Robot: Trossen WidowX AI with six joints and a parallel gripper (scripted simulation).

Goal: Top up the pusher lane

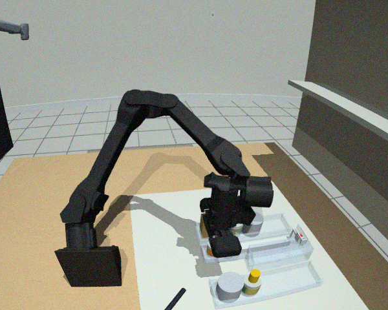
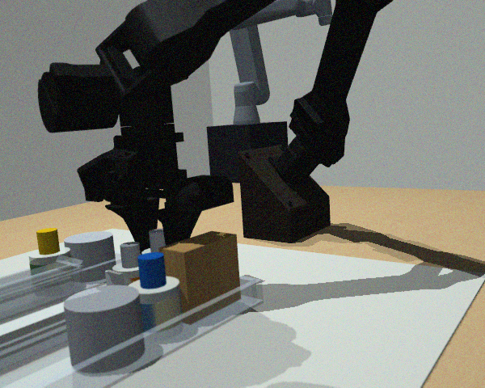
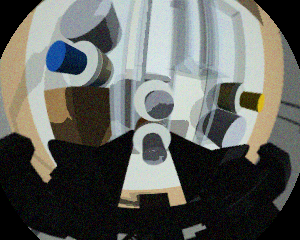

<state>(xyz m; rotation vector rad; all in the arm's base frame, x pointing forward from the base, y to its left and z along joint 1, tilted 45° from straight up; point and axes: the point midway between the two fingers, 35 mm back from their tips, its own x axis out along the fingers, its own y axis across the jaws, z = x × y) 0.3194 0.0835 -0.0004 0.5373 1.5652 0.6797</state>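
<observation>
My gripper tip is now 80 mm to the right of the brown box, 10 mm below it and 10 mm short of it. Also, from my gripper tip: black rod 170 mm to the right, 130 mm behind, 30 mm below; then clear sprung lane 150 mm ahead, 20 mm to the right, 10 mm below.
</observation>
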